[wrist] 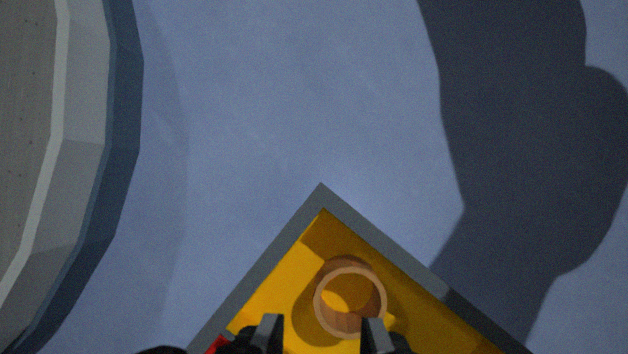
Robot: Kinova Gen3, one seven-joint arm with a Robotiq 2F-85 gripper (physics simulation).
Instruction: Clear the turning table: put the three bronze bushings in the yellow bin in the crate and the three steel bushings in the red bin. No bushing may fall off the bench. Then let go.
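Places are measured from the arm's base along level axes (x down, y left, z ahead), in millimetres.
Pixels of known places: gripper, fingertip midpoint: (321,342).
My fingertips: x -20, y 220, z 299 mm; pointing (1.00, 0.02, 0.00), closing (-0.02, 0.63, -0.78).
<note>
Ahead of a thing's pixels: the offset from my fingertips to its top centre. "pt": to the spot under its first point. Level surfaces: height alone.
A bronze bushing {dx +76, dy +14, dz -8 mm} (350,332) stands upright in the yellow bin {pt dx +114, dy -10, dz +18 mm} (287,280), near the crate's corner. The crate's grey wall (260,272) runs around the bin. A small part of the red bin {pt dx +114, dy -2, dz +76 mm} (218,346) shows at the bottom edge, left of the yellow bin. My gripper (322,332) is open with nothing between its fingers. It is above the yellow bin, and its right fingertip overlaps the bushing's lower rim in the view. The edge of the turning table (82,115) shows at the left; no bushing shows on that part. The steel bushings do not show.
The blue-grey bench top {dx +120 mm} (300,100) lies between the turning table and the crate. A large dark shadow falls on the bench at the right. The crate's corner points up the view, and its walls run down to both sides.
</note>
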